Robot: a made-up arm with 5 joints.
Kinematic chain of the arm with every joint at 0, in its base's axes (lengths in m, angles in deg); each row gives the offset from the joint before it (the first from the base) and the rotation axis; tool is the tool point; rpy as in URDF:
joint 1: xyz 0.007 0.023 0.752 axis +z
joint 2: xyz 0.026 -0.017 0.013 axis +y
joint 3: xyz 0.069 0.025 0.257 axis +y
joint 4: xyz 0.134 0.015 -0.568 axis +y
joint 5: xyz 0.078 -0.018 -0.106 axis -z
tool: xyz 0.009 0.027 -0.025 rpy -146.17 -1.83 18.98
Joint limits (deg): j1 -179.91..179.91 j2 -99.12..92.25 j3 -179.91..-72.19 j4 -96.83..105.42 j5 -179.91..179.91
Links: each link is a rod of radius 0.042 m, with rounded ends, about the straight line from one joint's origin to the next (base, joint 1, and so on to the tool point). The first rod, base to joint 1, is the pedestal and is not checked.
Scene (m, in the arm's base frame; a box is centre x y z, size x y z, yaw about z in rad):
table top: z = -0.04
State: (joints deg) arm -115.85 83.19 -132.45 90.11 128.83
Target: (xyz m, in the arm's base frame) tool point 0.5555 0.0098 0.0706
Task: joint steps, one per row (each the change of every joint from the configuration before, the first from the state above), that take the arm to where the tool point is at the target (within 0.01 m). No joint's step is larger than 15 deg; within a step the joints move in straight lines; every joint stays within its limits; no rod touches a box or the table.
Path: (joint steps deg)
1: 14.54 1.13 2.18 -0.46 -0.60
2: 14.54 1.14 2.18 -0.45 -0.59
3: 14.54 1.13 2.17 -0.46 -0.60
4: 14.53 1.13 2.18 -0.46 -0.60
5: 14.54 1.13 2.18 -0.45 -0.59
6: 14.54 1.13 2.18 -0.46 -0.60
7: 14.54 1.14 2.18 -0.46 -0.60
8: 14.54 1.13 2.17 -0.45 -0.59

